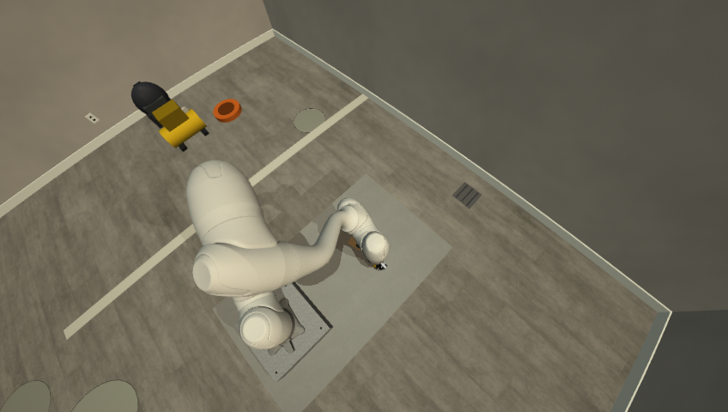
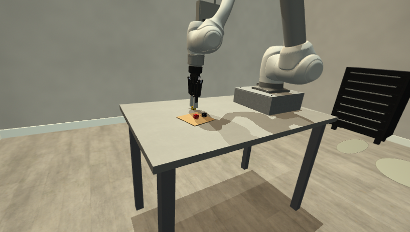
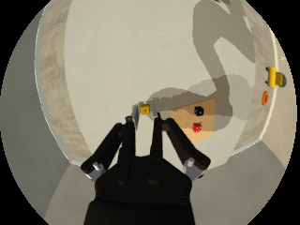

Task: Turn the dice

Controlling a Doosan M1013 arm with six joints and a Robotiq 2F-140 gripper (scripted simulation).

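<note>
My gripper is now 4 cm above the yellow die. Round my hand: tan mat: 15 cm to the left, 5 cm below, 4 cm ahead; red die: 15 cm to the left, 4 cm ahead, 3 cm below; small white die: 14 cm to the left, 3 cm below, 1 cm behind.
</note>
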